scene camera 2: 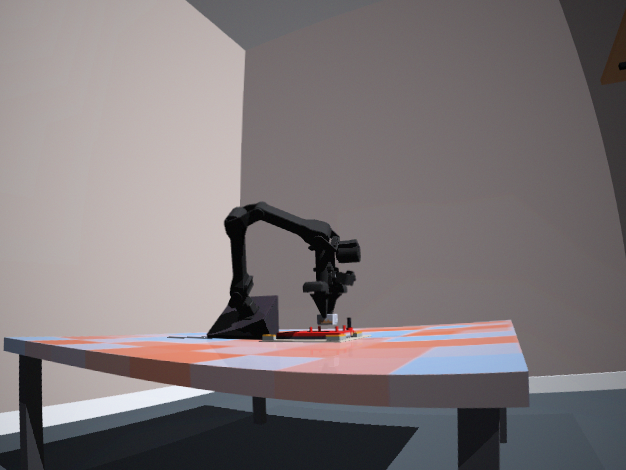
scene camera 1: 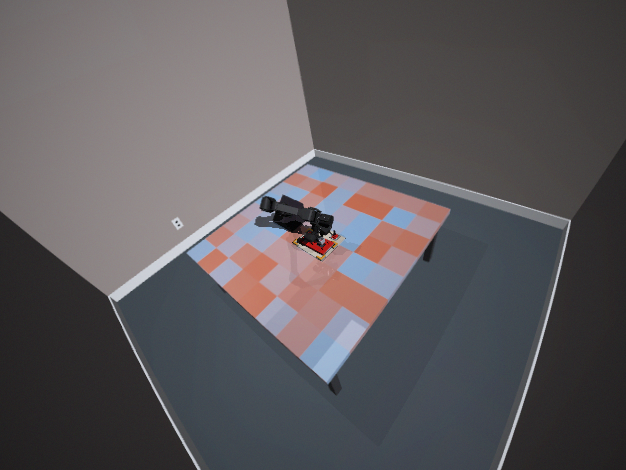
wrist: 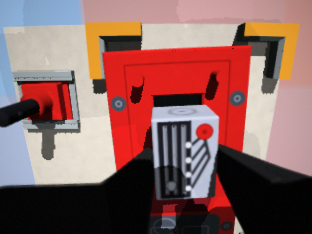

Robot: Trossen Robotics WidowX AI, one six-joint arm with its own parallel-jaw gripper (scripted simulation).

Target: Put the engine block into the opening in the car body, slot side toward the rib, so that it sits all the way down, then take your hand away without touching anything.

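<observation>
Red car body [wrist: 136, 81] in sight. Engine block [wrist: 185, 139], carried by my gripper [scene camera 2: 327, 317], [wrist: 183, 153].
</observation>
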